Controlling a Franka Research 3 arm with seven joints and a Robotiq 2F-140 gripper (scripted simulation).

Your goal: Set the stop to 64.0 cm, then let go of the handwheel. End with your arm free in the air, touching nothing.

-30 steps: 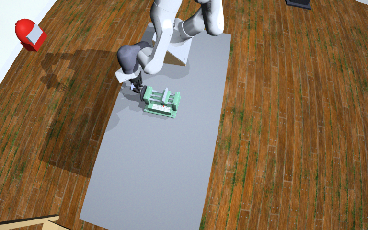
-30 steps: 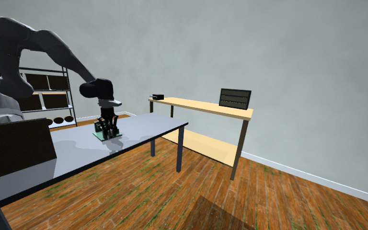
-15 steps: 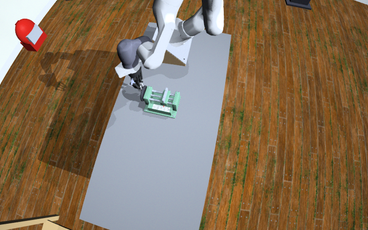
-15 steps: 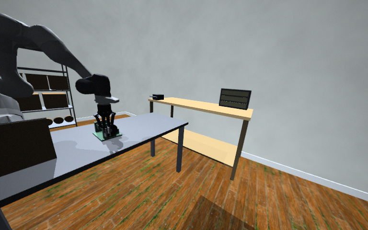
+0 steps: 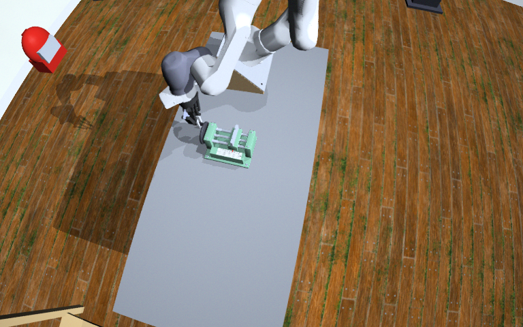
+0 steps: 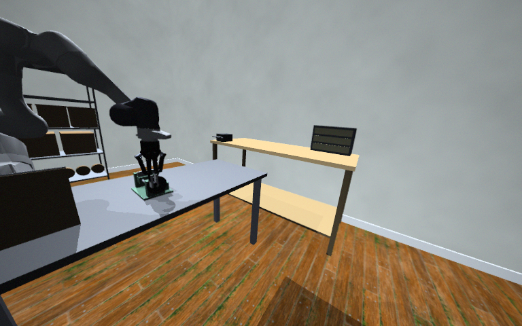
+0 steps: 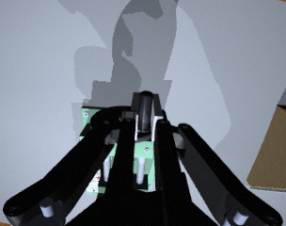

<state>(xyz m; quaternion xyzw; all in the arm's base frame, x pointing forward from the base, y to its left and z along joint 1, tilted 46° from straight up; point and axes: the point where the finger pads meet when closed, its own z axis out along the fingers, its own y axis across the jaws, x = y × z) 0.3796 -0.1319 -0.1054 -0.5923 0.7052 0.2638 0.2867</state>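
Right now the dark handwheel is 1 cm ahead of my hand, 2 cm to the left of it and 2 cm below it. Also, from my hand: stop carriage 6 cm ahead, 16 cm to the left, 3 cm below.
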